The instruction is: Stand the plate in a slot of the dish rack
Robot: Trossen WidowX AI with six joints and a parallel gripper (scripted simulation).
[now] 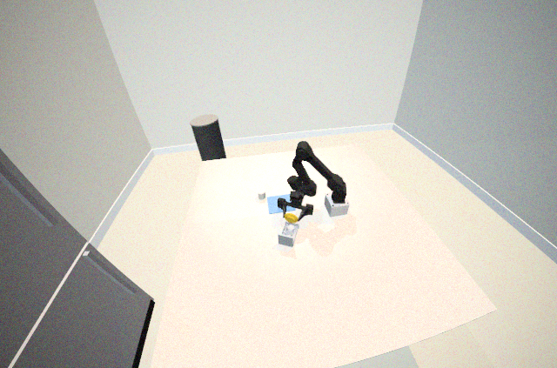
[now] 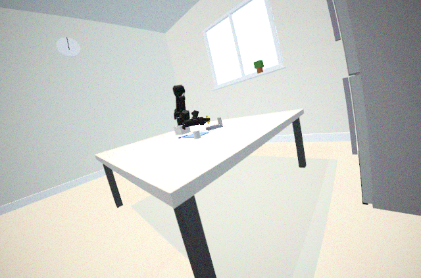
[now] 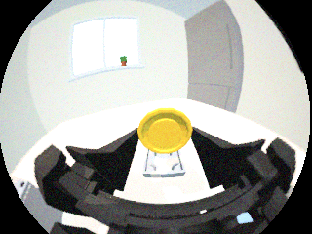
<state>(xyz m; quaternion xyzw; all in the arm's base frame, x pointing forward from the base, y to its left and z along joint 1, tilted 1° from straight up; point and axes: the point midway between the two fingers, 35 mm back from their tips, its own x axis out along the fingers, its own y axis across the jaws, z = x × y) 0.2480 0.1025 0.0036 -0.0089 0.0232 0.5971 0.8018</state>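
Now: the grey dish rack 1 cm ahead of my gripper tip, 3 cm to the left of it and 6 cm below it. Also, from my gripper tip: blue utensil (5 cm behind, 24 cm to the right, 8 cm below); light blue mat (6 cm ahead, 18 cm to the right, 8 cm below); yellow plate (1 cm to the right).
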